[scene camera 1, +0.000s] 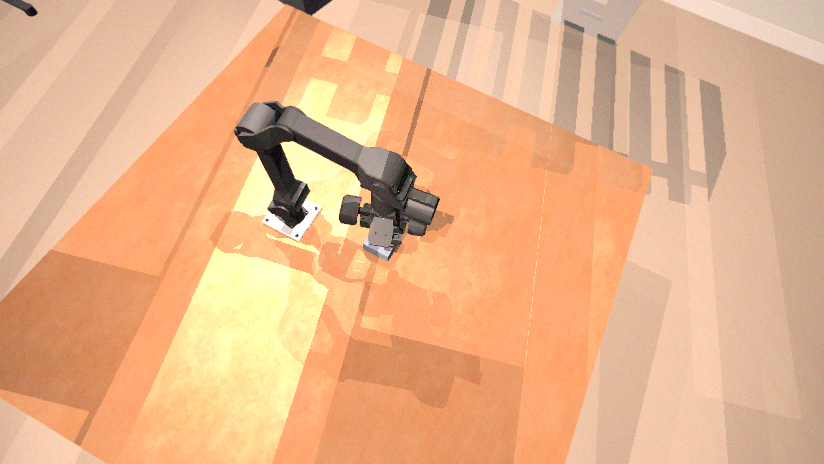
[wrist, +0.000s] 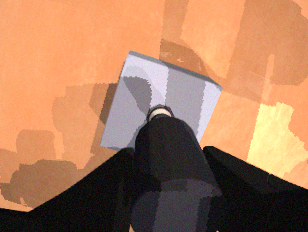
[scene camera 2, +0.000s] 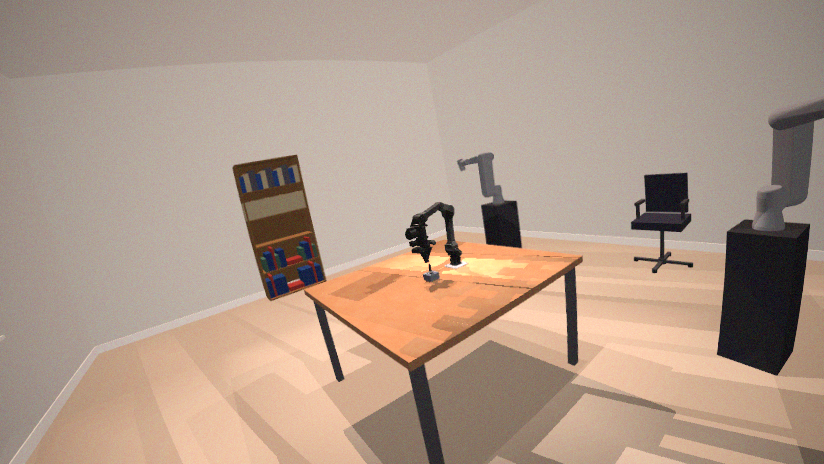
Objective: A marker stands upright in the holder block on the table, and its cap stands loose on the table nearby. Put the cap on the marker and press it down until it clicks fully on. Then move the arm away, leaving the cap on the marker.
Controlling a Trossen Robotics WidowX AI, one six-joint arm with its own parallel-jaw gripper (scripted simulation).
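Observation:
Carrying a dark cap, the gripper (scene camera 1: 383, 230) can also be seen from the wrist (wrist: 168, 157).

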